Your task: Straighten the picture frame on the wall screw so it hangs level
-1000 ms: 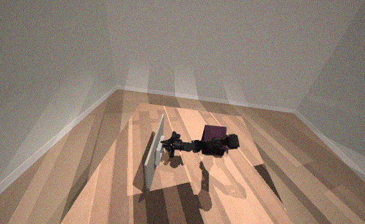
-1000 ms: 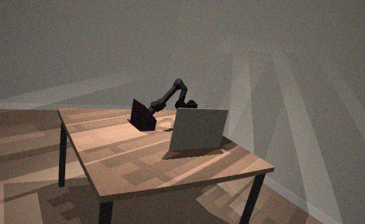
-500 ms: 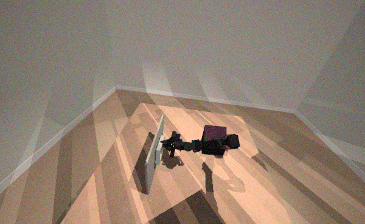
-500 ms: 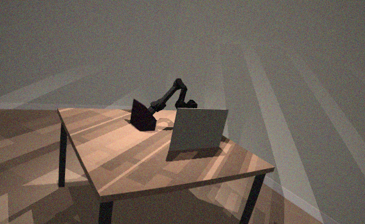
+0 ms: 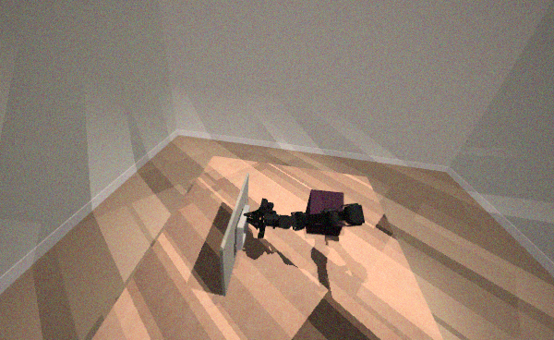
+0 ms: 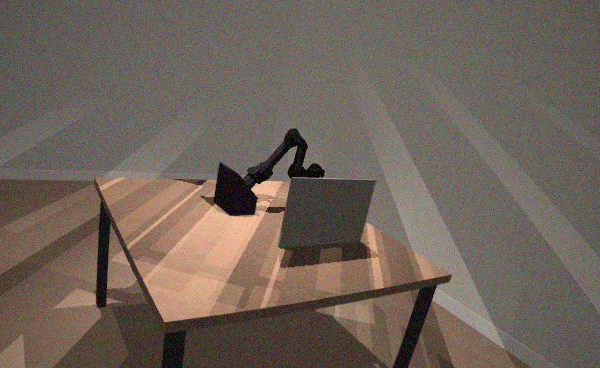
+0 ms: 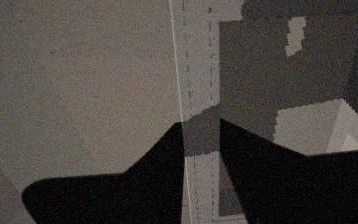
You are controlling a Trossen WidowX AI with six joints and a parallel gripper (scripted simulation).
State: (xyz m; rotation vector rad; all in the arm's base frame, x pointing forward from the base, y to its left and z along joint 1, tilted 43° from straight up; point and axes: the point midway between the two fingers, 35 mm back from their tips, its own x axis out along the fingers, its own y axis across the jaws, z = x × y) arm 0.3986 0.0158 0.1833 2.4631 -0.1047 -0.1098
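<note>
The picture frame lies 5 cm below my gripper tip, 1 cm to the left of it and 1 cm ahead of it. The rest, counted from my gripper tip: grey wall panel: 7 cm below, 2 cm ahead, 1 cm to the left.
</note>
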